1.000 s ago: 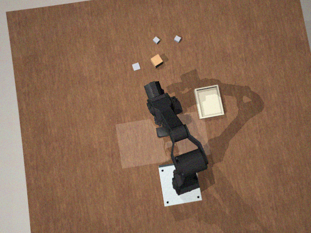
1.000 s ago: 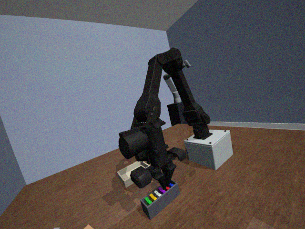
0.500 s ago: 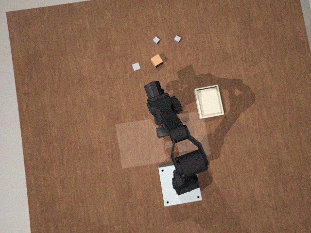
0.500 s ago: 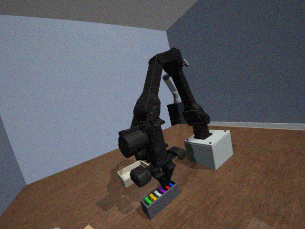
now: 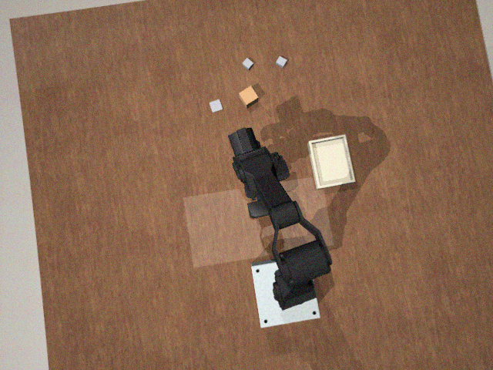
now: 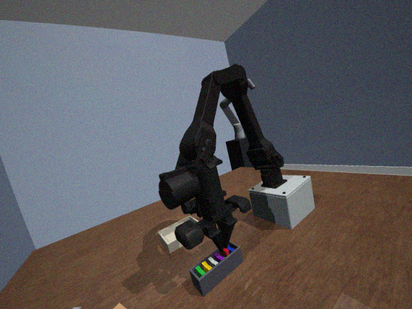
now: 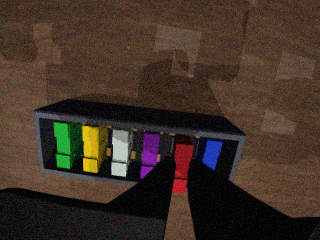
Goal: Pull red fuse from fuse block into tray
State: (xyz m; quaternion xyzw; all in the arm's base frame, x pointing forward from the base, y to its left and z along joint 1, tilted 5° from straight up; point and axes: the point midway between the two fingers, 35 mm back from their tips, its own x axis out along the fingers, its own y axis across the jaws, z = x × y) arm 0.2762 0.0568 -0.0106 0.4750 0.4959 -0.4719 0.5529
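My gripper tip is now 4 cm short of the tray, 21 cm to the left of it and 4 cm above it. From my gripper tip the other things lie so: red fuse (1 cm below).
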